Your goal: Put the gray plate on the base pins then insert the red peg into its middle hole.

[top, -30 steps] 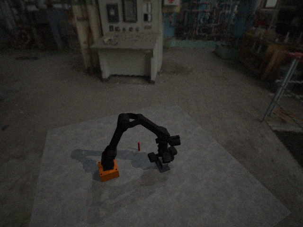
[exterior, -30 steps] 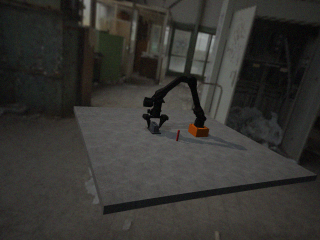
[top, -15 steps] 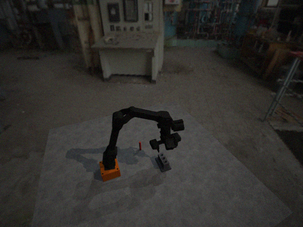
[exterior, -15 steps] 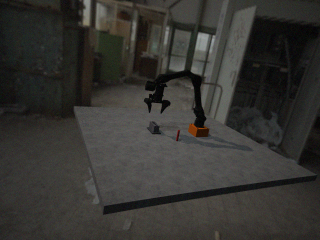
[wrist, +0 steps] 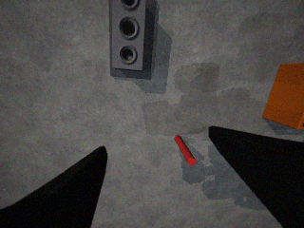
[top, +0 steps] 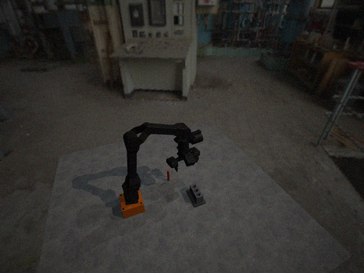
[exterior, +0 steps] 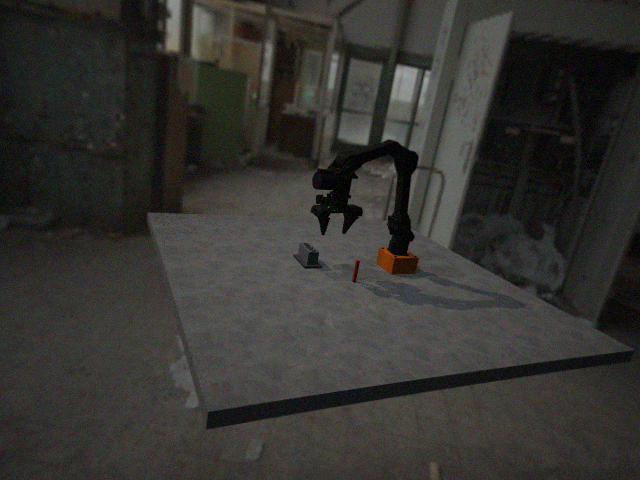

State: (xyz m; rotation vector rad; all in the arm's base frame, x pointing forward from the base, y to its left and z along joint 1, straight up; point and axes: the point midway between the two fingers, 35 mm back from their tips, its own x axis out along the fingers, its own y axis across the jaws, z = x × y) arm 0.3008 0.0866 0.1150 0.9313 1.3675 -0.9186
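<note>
Now: the red peg 11 cm below my gripper tip, 8 cm behind it and 6 cm to the left of it. The rest, counted from my gripper tip: gray plate (10 cm to the right, 10 cm below, 5 cm ahead).
</note>
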